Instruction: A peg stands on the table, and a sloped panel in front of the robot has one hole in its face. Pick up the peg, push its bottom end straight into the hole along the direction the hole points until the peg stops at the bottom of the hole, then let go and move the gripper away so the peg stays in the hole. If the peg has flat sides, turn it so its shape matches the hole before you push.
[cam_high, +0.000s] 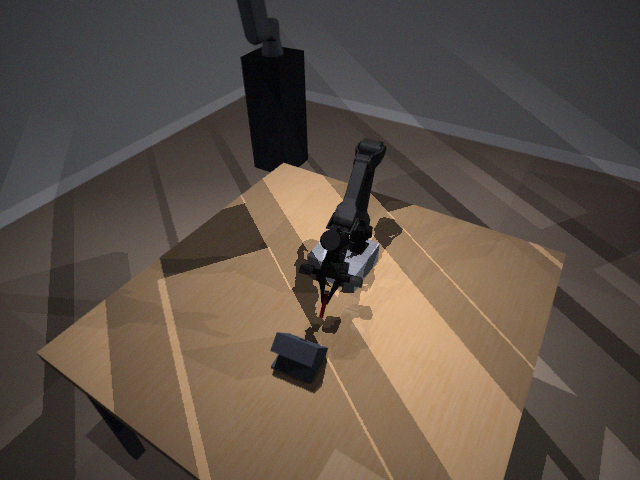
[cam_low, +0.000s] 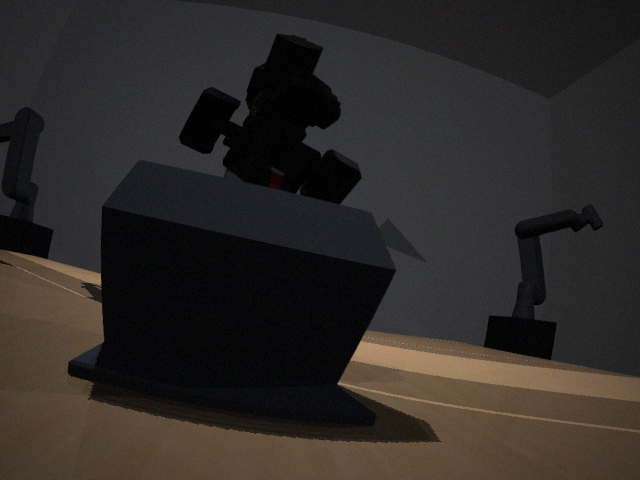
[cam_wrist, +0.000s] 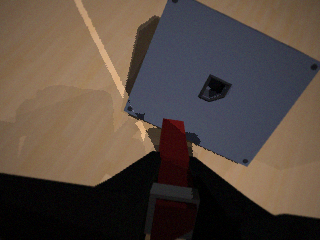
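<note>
My gripper tip is 120 mm short of the sloped panel, 90 mm above it and 10 mm to the left of it. The rest, counted from my gripper tip: peg (10 mm behind, 10 mm above).
</note>
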